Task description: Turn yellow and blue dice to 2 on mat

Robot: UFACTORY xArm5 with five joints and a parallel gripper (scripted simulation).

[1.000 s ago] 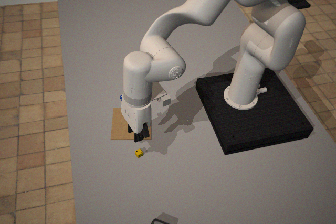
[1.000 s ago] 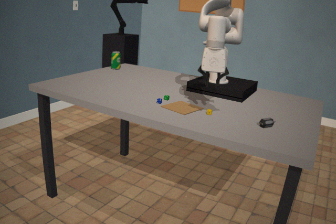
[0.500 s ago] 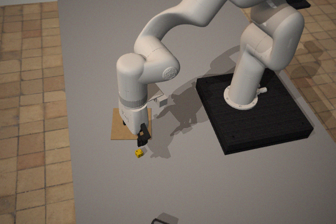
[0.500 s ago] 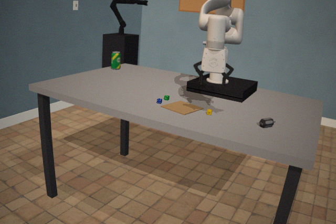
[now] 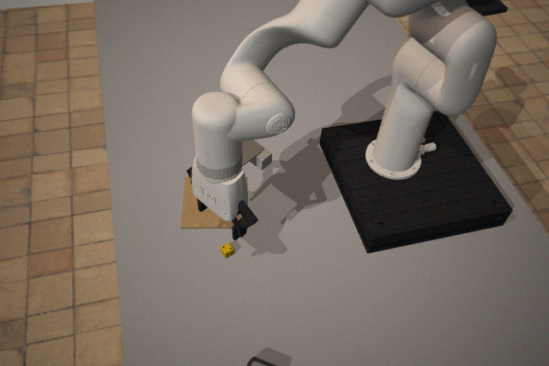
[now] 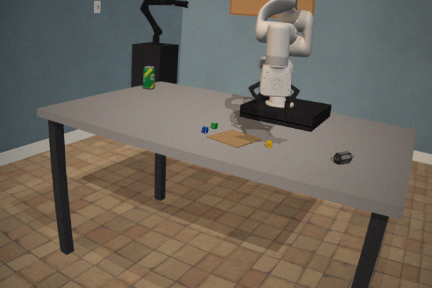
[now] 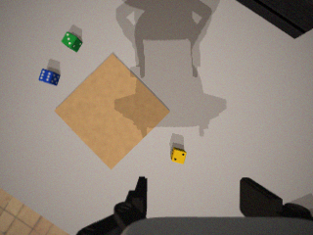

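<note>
Now: the yellow die 12 cm below my hand and 1 cm behind it. Also, from my hand: blue die 25 cm to the right, 12 cm below, 2 cm behind; green die 25 cm to the right, 12 cm below, 9 cm behind; mat 13 cm to the right, 13 cm below, 2 cm behind.
</note>
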